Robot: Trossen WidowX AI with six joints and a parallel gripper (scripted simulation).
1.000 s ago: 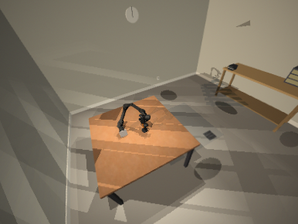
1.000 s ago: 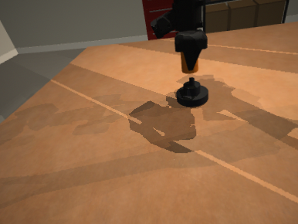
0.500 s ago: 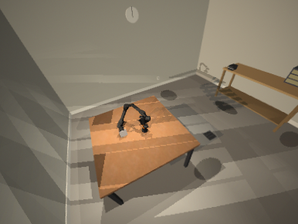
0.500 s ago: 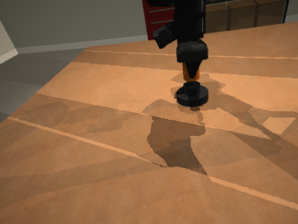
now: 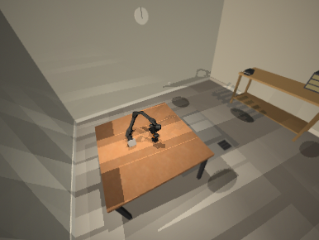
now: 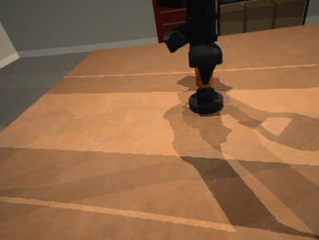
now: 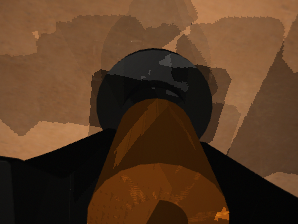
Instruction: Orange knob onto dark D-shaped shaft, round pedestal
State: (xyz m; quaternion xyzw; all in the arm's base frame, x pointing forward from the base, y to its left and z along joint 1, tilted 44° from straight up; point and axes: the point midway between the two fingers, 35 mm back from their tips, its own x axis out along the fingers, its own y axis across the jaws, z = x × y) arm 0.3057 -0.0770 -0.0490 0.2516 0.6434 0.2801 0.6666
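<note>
The orange knob lies 20 mm above my gripper tip. Also, from my gripper tip: dark round pedestal: 40 mm below.
</note>
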